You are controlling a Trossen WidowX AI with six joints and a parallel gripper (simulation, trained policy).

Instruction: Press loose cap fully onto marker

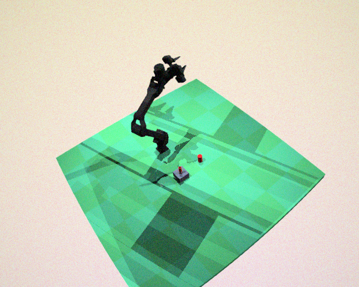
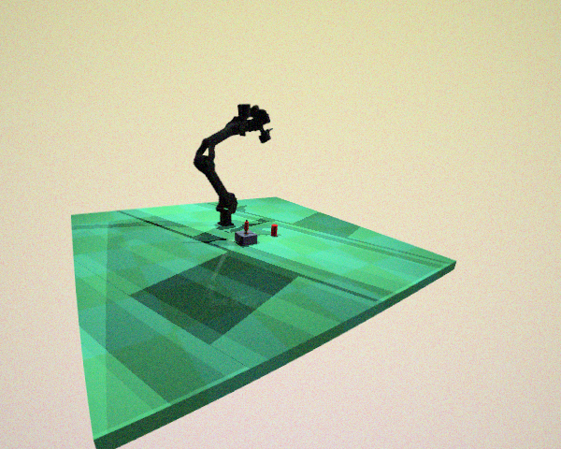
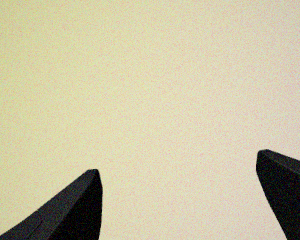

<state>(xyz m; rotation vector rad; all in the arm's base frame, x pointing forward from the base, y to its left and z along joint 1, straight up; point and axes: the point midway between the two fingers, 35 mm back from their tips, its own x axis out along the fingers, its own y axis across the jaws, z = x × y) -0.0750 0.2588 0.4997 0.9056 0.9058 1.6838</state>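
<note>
My gripper tip is 320 mm short of the red cap, 170 mm to the left of it and 480 mm above it. The rest, counted from my gripper tip: red marker: 340 mm ahead, 330 mm to the right, 430 mm below; then grey holder block: 340 mm ahead, 330 mm to the right, 490 mm below.
</note>
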